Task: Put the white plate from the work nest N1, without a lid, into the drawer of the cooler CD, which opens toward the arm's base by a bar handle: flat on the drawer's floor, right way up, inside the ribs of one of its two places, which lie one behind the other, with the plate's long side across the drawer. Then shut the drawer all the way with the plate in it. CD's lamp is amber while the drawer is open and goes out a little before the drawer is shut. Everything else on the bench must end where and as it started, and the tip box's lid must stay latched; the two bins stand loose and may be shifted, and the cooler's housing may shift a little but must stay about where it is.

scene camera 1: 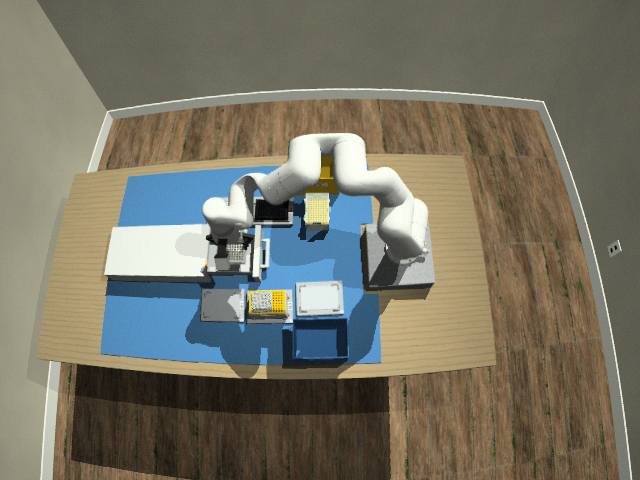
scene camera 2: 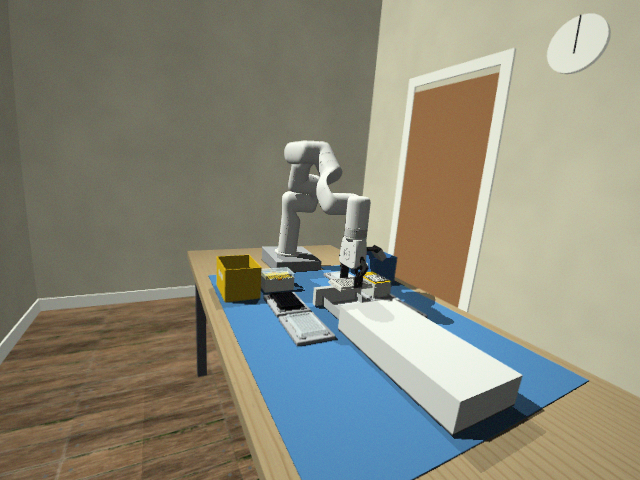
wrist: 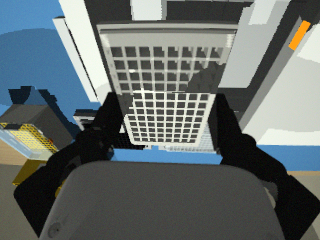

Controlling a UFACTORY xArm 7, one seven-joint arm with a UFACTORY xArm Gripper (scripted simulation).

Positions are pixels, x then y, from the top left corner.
Labels:
My gripper shows in scene camera 1, in scene camera 2 (350, 282) and in the wrist view. A cooler CD shows in scene camera 1, in scene camera 2 and in the wrist view (276, 116). One and the same spot on the cooler CD: (scene camera 1: 169, 253) is (scene camera 2: 404, 323). The same spot on my gripper: (scene camera 1: 247, 237) is (wrist: 37, 209).

